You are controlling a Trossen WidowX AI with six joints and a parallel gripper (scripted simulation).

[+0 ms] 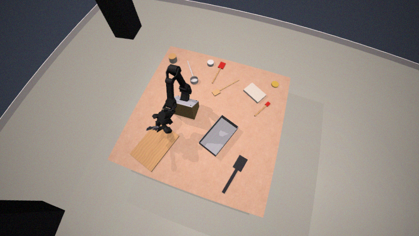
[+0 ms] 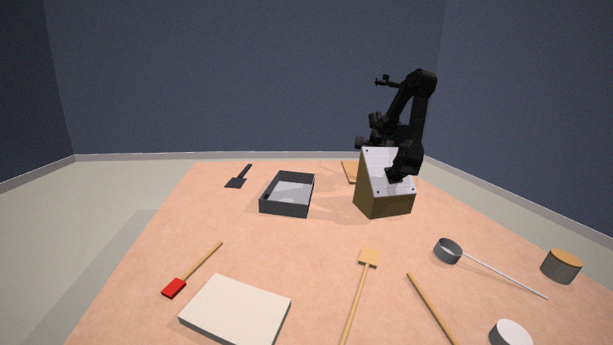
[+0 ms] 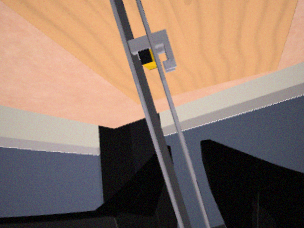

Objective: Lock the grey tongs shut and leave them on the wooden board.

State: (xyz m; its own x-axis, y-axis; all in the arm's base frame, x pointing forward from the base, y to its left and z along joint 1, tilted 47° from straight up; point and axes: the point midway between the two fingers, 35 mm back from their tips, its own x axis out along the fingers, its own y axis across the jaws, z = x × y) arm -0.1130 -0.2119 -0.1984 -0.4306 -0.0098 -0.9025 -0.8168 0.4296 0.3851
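My gripper tip is now 40 mm to the right of the yellow slider, 20 mm short of it and 20 mm above it. Also, from my gripper tip: roasting tin 460 mm ahead, 120 mm to the left, 120 mm below; wooden board 140 mm below, 80 mm to the right, 30 mm behind; black spatula 650 mm ahead, 150 mm below, 130 mm to the right.
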